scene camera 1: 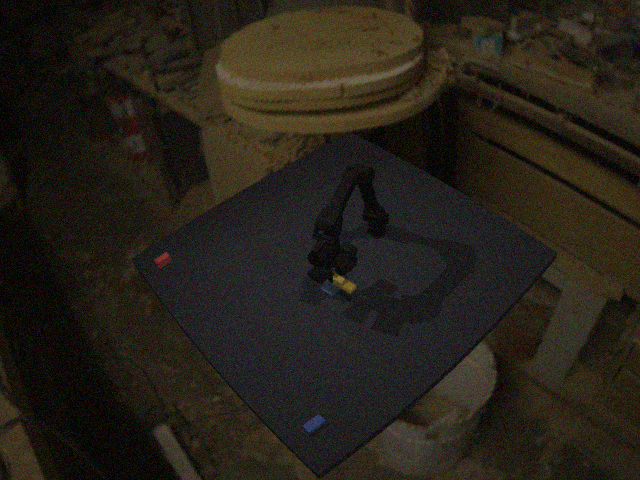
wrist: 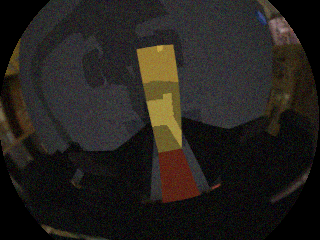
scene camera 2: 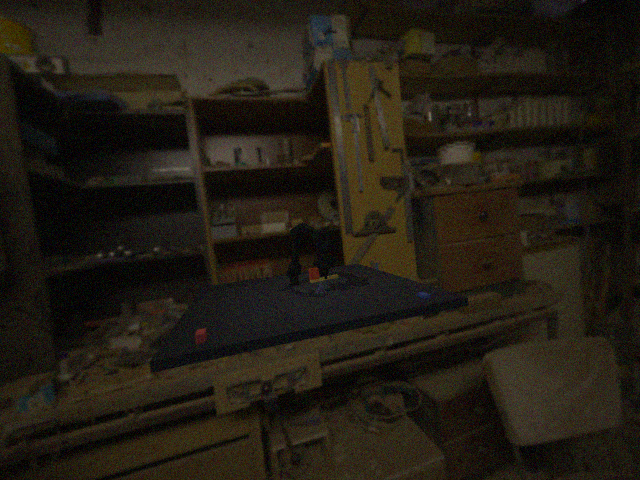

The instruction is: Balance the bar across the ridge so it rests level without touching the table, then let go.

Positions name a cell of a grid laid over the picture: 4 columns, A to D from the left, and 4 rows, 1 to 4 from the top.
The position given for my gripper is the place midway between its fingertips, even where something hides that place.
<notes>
I see my gripper (scene camera 1: C3) and a bar (wrist: C2).
My gripper shows as well in the wrist view (wrist: C3).
</notes>
